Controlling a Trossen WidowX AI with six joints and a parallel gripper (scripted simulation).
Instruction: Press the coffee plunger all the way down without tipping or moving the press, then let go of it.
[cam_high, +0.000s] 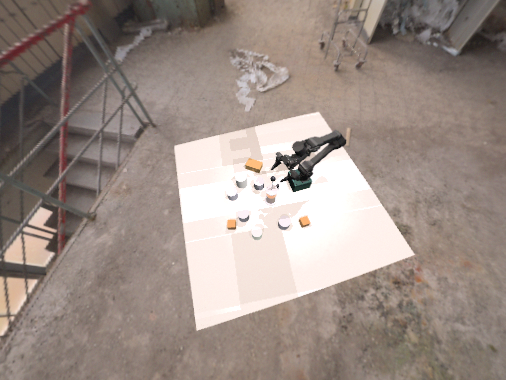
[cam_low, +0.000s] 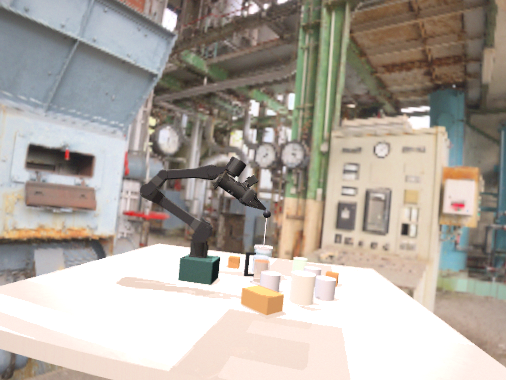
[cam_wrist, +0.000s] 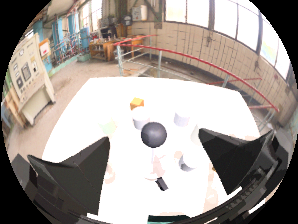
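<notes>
Right now my gripper tip is 1 cm to the left of the coffee press and 16 cm above it.
</notes>
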